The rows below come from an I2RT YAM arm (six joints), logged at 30 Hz.
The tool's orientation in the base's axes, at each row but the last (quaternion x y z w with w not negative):
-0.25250, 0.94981, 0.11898, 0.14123
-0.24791, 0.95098, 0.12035, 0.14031
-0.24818, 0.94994, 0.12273, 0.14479
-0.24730, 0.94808, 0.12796, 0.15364
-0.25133, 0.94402, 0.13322, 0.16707
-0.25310, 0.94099, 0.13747, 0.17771
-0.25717, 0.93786, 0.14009, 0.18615
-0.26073, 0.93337, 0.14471, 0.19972
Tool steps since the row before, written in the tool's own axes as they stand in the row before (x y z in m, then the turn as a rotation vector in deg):
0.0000, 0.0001, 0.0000, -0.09, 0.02, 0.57
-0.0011, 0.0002, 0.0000, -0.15, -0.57, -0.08
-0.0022, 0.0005, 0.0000, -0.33, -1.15, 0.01
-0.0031, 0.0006, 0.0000, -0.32, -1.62, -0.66
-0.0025, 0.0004, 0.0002, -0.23, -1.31, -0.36
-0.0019, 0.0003, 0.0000, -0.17, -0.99, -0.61
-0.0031, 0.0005, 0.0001, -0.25, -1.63, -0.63
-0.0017, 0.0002, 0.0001, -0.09, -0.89, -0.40
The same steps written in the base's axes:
-0.0001, 0.0001, 0.0000, 0.18, 0.23, -0.50
0.0008, 0.0007, 0.0004, 0.40, -0.44, 0.03
0.0016, 0.0014, 0.0008, 0.86, -0.83, -0.08
0.0023, 0.0018, 0.0012, 0.94, -1.44, 0.45
0.0019, 0.0015, 0.0008, 0.78, -1.12, 0.20
0.0014, 0.0011, 0.0008, 0.50, -0.97, 0.45
0.0022, 0.0018, 0.0013, 0.90, -1.47, 0.39
0.0013, 0.0009, 0.0007, 0.44, -0.84, 0.24

